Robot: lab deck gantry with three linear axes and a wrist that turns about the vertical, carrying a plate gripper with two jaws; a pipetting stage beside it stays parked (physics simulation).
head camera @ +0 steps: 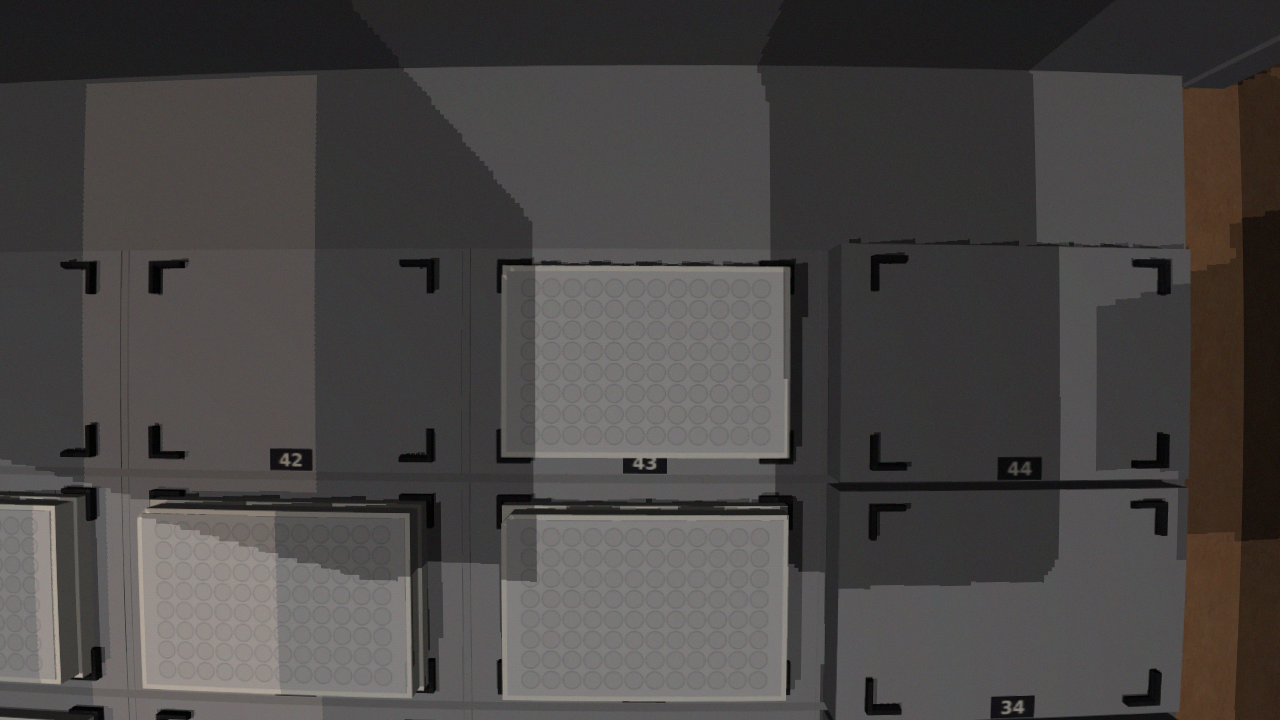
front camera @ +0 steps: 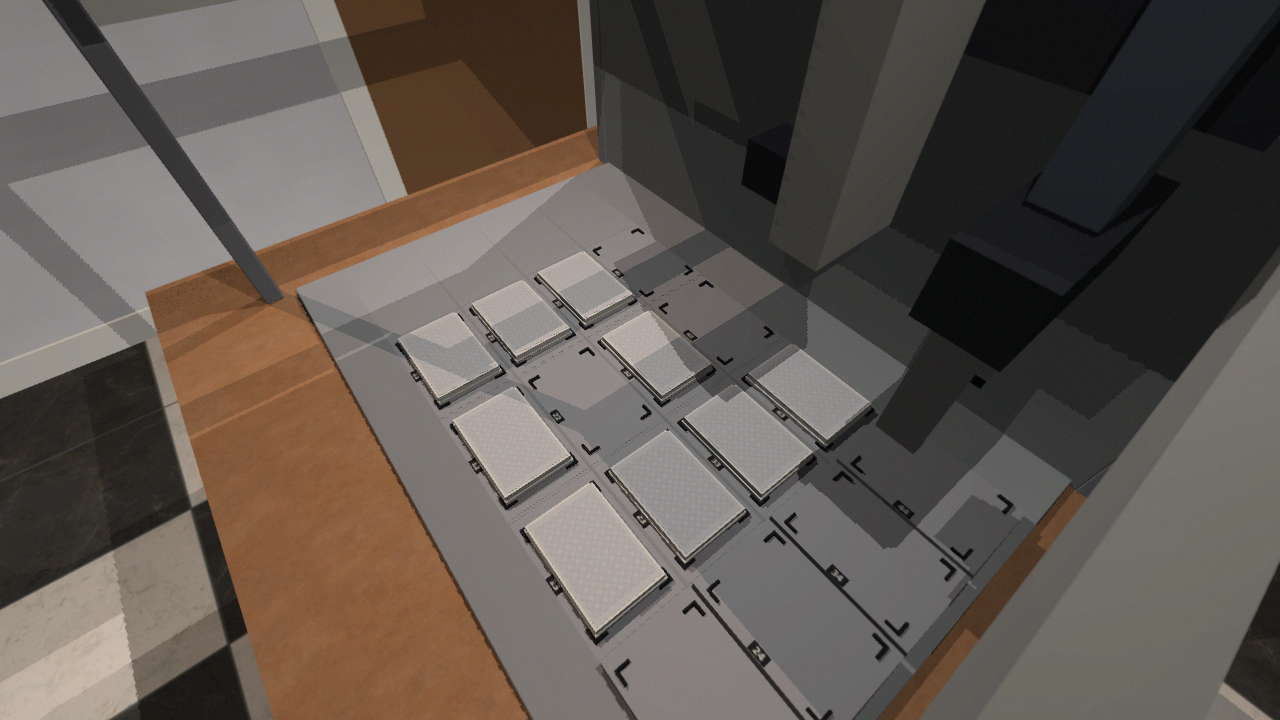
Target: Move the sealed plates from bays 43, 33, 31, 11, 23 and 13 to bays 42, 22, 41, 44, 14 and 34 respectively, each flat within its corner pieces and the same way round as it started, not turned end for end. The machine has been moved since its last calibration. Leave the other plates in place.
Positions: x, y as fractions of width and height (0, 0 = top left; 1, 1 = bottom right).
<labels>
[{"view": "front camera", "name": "my gripper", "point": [0.73, 0.56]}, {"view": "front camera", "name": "sealed plate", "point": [0.35, 0.50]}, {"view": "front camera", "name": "sealed plate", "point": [0.54, 0.71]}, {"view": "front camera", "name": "sealed plate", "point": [0.47, 0.79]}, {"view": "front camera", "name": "sealed plate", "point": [0.40, 0.63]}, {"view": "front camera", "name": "sealed plate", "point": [0.41, 0.45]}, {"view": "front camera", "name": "sealed plate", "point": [0.59, 0.62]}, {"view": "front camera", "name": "sealed plate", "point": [0.45, 0.39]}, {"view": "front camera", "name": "sealed plate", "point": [0.51, 0.50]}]
</labels>
